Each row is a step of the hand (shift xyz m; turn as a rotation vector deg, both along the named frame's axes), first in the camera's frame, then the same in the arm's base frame.
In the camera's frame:
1: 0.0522 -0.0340 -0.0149 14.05 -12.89 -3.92
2: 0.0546 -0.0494 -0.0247 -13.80 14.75 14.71
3: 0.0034 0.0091 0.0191 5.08 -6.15 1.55
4: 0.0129 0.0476 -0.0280 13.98 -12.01 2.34
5: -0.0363 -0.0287 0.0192 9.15 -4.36 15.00
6: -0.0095 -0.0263 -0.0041 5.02 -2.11 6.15
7: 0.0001 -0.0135 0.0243 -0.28 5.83 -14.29
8: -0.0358 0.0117 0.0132 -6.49 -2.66 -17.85
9: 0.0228 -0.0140 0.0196 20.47 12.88 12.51
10: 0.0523 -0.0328 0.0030 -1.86 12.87 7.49
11: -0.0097 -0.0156 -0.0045 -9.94 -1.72 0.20
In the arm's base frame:
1: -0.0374 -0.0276 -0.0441 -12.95 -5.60 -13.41
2: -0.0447 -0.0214 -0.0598 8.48 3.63 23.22
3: -0.0046 -0.0089 0.0189 -7.40 -1.53 -3.00
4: 0.0461 -0.0323 -0.0069 -15.61 -6.45 -7.74
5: -0.0183 0.0441 0.0153 -14.78 -6.98 7.79
6: -0.0141 0.0214 -0.0119 -6.78 -3.81 2.65
7: -0.0232 0.0046 0.0145 12.16 -1.50 -9.39
8: 0.0153 0.0244 0.0277 9.99 8.32 -14.09
9: -0.0297 -0.0145 0.0031 -4.69 -25.05 9.58
10: -0.0461 -0.0296 -0.0285 6.42 -5.26 12.50
11: -0.0057 0.0164 -0.0075 2.35 9.46 2.60

